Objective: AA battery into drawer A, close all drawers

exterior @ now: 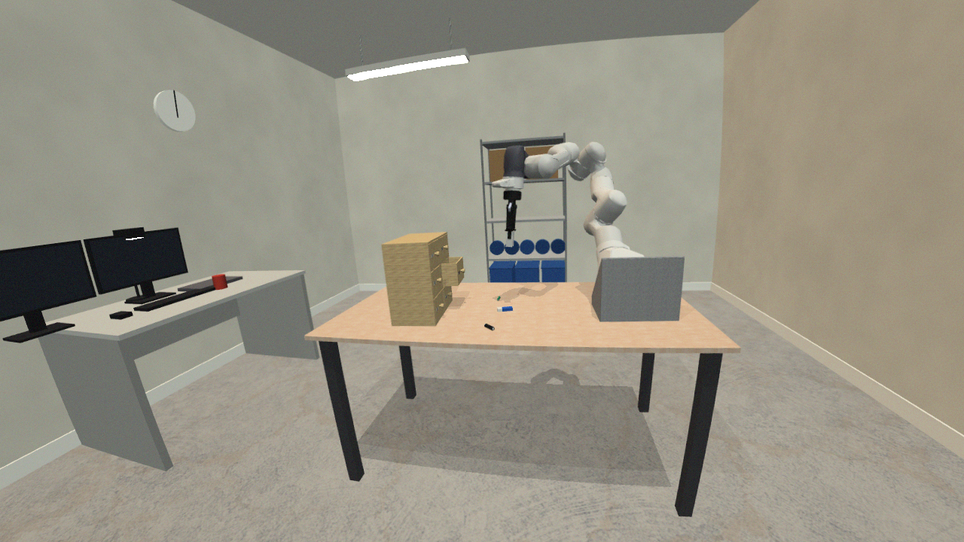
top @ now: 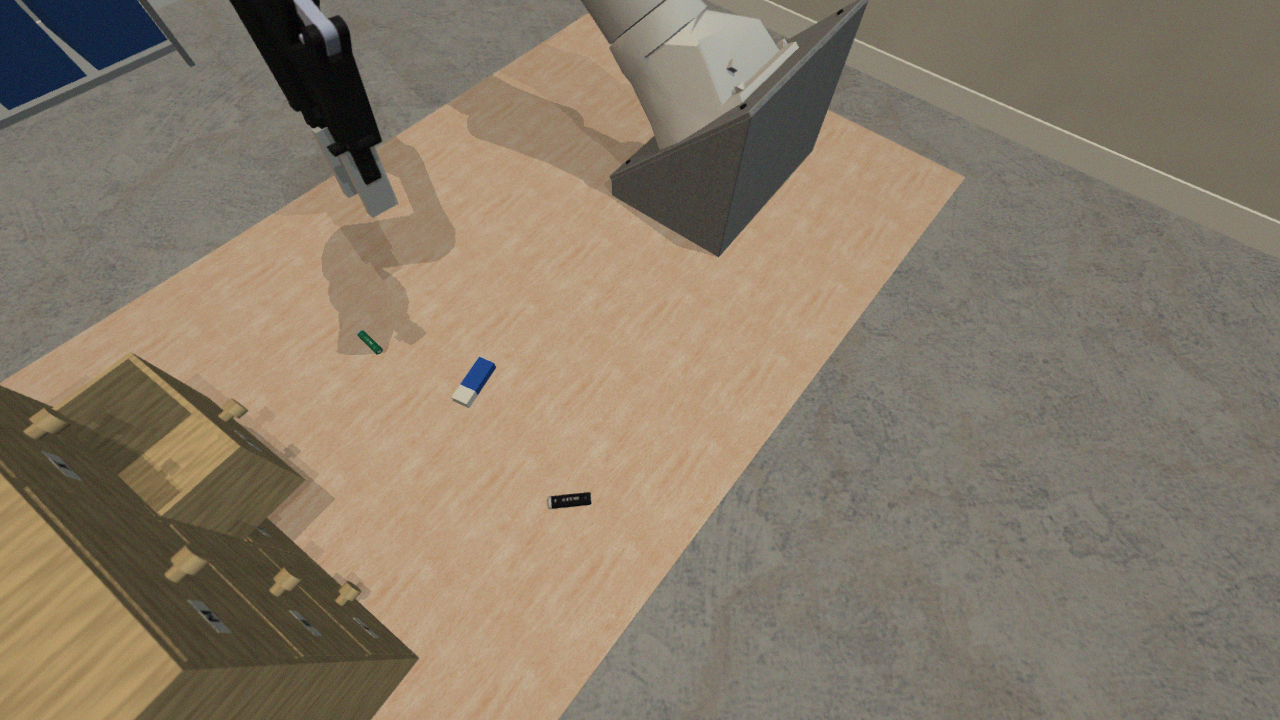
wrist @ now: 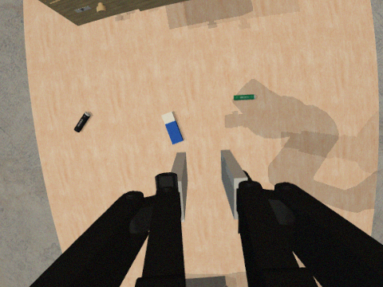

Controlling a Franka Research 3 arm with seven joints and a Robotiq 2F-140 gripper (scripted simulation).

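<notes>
Now: the black AA battery 4 cm ahead of my hand, 27 cm to the left of it and 29 cm below it. From my hand the other things lie so: thin green stick 8 cm ahead, 8 cm to the right, 29 cm below; white eraser 3 cm ahead, 7 cm to the left, 29 cm below.
</notes>
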